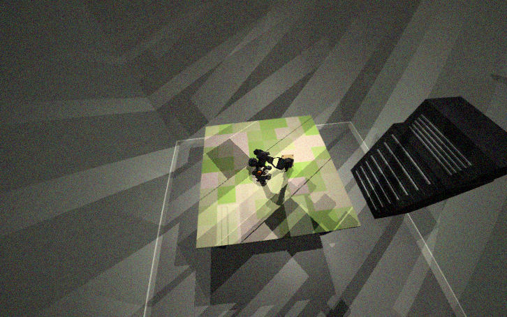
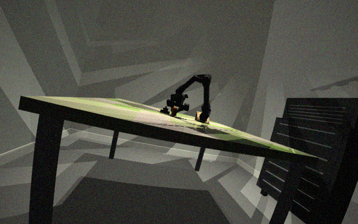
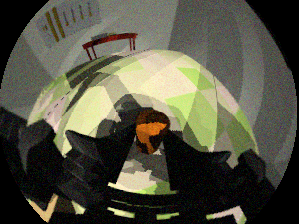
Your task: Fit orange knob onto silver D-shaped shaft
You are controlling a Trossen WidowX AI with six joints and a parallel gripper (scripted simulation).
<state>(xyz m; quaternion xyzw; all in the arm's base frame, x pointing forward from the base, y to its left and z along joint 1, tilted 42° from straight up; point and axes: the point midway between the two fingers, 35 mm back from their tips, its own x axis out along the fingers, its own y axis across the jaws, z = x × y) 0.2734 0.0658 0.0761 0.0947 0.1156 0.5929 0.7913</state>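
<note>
Right now the orange knob is 10 mm above my gripper tip. Round my gripper tip: round dark pedestal: 60 mm ahead, 160 mm to the right.
</note>
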